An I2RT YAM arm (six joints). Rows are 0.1 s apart.
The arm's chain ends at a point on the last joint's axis. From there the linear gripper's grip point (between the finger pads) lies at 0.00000 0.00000 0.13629 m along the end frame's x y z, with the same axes.
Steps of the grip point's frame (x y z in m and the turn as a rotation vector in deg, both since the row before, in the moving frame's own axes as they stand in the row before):
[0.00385 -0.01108 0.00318 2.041 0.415 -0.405]
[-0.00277 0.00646 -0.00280 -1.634 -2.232 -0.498]
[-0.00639 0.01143 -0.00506 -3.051 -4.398 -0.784]
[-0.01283 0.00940 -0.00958 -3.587 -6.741 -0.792]
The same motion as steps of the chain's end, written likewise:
[0.00288 -0.00622 0.00327 2.041 0.415 -0.405]
[0.00252 0.00255 -0.00264 -1.634 -2.232 -0.498]
[0.00401 0.00411 -0.00447 -3.051 -4.398 -0.784]
[0.00310 0.00078 -0.00837 -3.587 -6.741 -0.792]

